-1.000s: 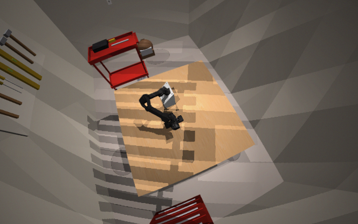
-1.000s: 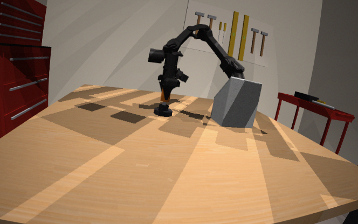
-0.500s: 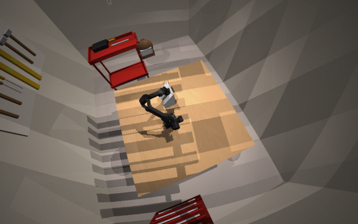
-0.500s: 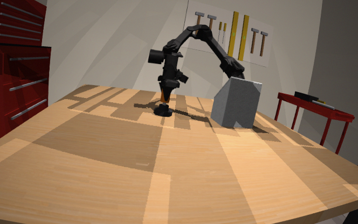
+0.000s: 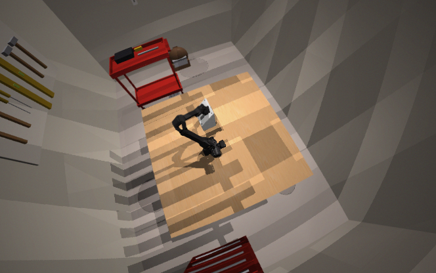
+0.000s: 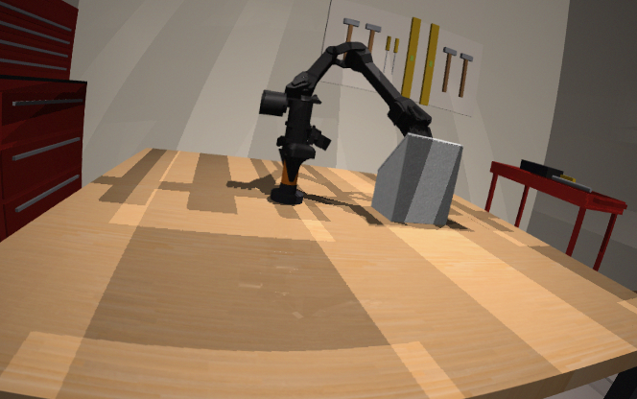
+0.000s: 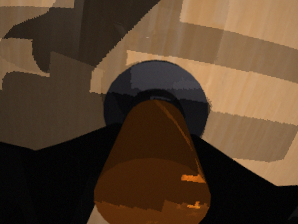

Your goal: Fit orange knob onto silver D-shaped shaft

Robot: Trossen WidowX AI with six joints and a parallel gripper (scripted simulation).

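Now: gripper tip 20 mm above the round pedestal. From my gripper tip the other things lie so: orange knob (30 mm above).
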